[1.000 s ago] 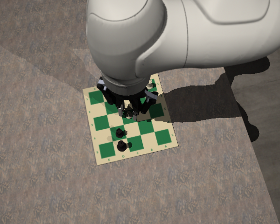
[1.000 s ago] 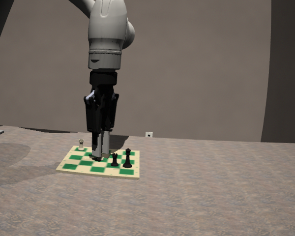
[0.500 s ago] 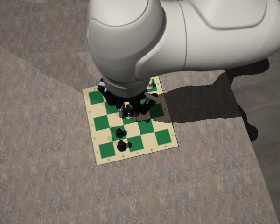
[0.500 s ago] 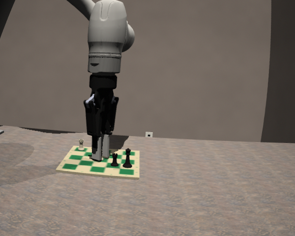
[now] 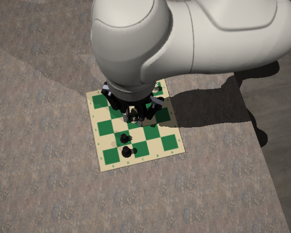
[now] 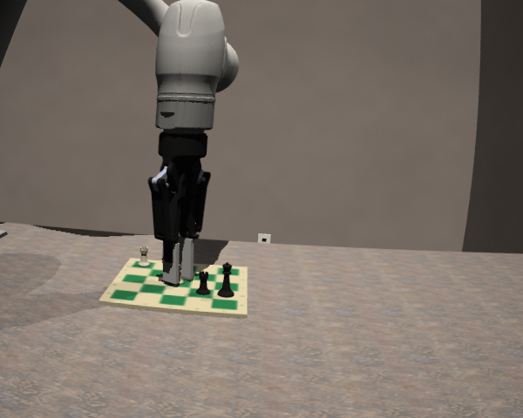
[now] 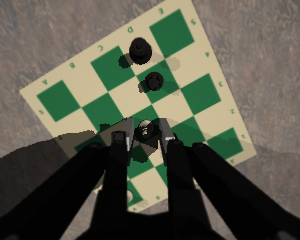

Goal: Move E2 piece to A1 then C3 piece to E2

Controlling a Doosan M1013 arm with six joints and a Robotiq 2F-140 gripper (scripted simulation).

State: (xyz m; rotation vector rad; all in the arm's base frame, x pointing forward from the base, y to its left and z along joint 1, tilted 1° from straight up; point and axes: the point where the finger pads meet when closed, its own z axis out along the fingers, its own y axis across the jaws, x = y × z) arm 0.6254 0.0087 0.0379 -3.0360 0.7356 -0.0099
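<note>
The white pawn lies 30 mm below my hand. The rest, counted from my hand: black queen 80 mm ahead, 30 mm to the right, 10 mm below; then white piece 80 mm behind, 70 mm to the left, 20 mm below; then chessboard 40 mm below.
</note>
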